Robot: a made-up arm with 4 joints. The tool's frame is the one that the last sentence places.
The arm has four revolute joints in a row. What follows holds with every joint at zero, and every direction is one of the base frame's. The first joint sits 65 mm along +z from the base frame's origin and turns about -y. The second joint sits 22 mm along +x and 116 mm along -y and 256 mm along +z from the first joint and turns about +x. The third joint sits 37 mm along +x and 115 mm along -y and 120 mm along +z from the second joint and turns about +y. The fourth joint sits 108 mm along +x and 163 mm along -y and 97 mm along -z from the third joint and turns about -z. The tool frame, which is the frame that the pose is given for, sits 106 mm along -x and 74 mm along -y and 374 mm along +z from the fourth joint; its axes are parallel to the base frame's.
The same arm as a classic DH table. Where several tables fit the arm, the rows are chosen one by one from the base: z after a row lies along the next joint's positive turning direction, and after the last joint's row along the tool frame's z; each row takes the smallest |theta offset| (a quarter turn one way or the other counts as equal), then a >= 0, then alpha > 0; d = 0 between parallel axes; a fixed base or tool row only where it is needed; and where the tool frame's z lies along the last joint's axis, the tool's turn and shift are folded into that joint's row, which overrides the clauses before.
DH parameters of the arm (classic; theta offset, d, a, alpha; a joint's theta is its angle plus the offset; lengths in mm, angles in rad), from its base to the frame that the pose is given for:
base (fixed): 0 65 0 1.5708
joint 1: 1.5708 116 256 1.5708
joint 2: 0 59 120 1.5708
joint 3: 1.5708 -278 108 -1.5708
joint 4: -0.6095 0 -129.3 3.1416
tool (fixed): -0.6095 277 0 0

